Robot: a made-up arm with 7 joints.
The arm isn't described. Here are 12 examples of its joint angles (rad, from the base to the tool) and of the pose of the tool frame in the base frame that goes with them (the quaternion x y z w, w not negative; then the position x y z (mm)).
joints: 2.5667 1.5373 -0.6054 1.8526 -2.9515 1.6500 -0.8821
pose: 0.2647 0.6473 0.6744 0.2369 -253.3 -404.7 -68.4
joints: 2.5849 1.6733 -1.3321 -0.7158 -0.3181 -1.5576 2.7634
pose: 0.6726 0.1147 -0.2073 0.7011 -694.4 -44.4 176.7
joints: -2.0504 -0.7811 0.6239 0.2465 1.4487 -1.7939 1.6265
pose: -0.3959 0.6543 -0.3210 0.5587 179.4 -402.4 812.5
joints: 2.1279 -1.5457 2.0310 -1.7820 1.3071 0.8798 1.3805
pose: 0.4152 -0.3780 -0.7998 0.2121 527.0 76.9 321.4
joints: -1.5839 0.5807 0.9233 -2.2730 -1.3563 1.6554 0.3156
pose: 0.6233 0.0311 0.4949 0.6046 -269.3 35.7 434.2
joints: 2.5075 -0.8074 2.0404 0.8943 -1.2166 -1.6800 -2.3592
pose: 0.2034 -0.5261 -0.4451 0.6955 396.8 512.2 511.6
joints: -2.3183 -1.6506 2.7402 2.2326 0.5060 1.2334 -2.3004
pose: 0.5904 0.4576 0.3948 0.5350 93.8 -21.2 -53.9
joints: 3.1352 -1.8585 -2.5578 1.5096 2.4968 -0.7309 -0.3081
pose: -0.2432 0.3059 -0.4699 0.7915 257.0 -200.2 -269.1
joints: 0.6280 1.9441 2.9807 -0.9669 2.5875 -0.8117 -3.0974
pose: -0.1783 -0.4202 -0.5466 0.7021 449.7 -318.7 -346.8
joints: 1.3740 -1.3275 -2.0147 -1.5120 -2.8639 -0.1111 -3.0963
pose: 0.7107 0.4833 0.4583 0.2265 -494.3 297.8 525.6
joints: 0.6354 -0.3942 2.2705 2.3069 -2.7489 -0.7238 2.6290
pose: -0.0097 -0.0569 0.0076 0.9983 -296.7 -31.3 192.6
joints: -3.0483 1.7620 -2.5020 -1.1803 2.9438 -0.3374 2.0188
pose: 0.3860 -0.1112 0.7766 0.4854 -522.1 306.0 -235.2
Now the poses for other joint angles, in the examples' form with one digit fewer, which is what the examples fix.
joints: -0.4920 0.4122 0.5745 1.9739 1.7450 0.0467 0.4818
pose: 0.058 -0.413 -0.388 0.822 489 -33 281
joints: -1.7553 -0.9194 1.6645 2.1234 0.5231 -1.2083 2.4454
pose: 0.539 -0.721 -0.268 0.343 433 -146 386
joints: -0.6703 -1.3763 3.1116 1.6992 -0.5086 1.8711 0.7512
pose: -0.245 -0.753 0.291 0.537 -222 -257 -36
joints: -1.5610 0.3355 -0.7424 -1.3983 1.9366 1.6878 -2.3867
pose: 0.233 -0.402 0.116 0.878 330 -26 677
